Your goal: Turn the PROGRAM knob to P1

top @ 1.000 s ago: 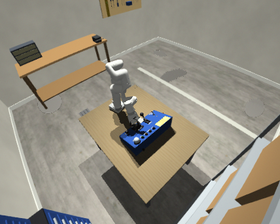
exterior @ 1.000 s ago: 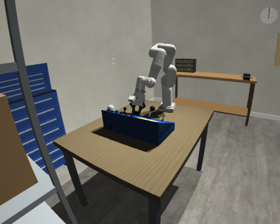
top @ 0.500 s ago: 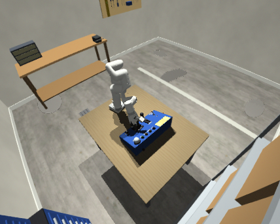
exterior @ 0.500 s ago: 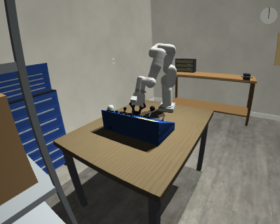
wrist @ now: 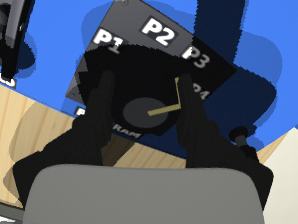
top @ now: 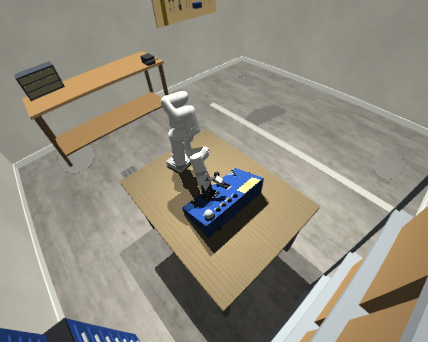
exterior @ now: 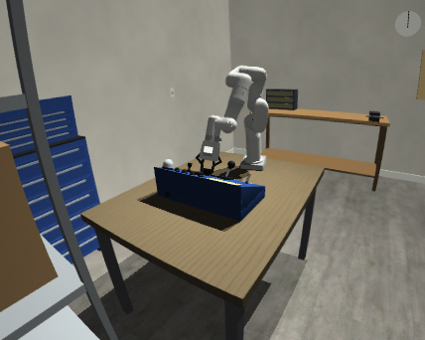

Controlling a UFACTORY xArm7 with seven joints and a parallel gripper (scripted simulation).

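The blue console lies 4 cm ahead of my hand, 5 cm to the left of it and 3 cm below it. From my hand the other things lie so: black ball-handled lever: 12 cm to the left, 1 cm above; mode knob: 2 cm behind, 12 cm to the right; toggle: 4 cm ahead, 24 cm to the left, 1 cm below.
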